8 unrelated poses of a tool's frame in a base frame.
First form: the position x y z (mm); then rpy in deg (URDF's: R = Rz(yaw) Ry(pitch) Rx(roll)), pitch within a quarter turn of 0, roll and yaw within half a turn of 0.
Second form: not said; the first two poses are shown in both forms.
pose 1, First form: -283, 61, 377, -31.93, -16.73, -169.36
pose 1, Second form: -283, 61, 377, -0.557, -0.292, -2.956
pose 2, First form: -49, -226, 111, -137.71, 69.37, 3.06
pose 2, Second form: -49, -226, 111, -2.403, 1.211, 0.053
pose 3, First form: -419, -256, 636, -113.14, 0.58, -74.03
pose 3, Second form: -419, -256, 636, -1.975, 0.010, -1.292
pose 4, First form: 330, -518, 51, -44.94, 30.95, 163.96
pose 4, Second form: 330, -518, 51, -0.784, 0.540, 2.862
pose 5, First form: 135, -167, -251, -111.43, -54.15, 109.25
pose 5, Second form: 135, -167, -251, -1.945, -0.945, 1.907
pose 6, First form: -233, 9, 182, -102.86, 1.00, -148.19
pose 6, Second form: -233, 9, 182, -1.795, 0.017, -2.586
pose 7, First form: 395, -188, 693, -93.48, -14.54, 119.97
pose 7, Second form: 395, -188, 693, -1.632, -0.254, 2.094
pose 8, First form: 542, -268, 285, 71.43, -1.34, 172.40
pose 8, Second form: 542, -268, 285, 1.247, -0.023, 3.009
